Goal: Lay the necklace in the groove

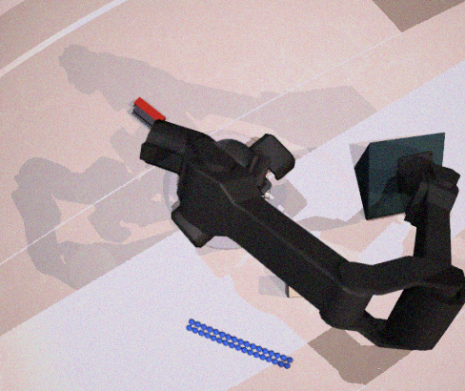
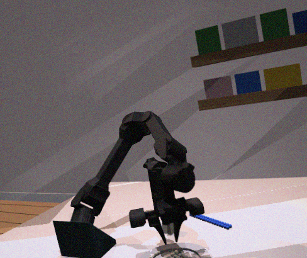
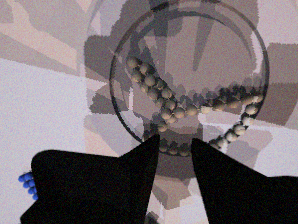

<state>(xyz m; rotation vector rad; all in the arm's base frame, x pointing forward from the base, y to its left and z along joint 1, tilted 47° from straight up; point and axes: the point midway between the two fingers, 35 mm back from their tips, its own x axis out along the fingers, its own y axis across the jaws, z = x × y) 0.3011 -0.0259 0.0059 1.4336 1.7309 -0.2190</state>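
The round bead board is 10 mm ahead of my gripper tip, 40 mm to the right of it and 40 mm below it. From my gripper tip the other things lie so: small beige cube 70 mm behind, 150 mm to the left, 30 mm below; then grey block 120 mm ahead, 200 mm to the right, 40 mm below.
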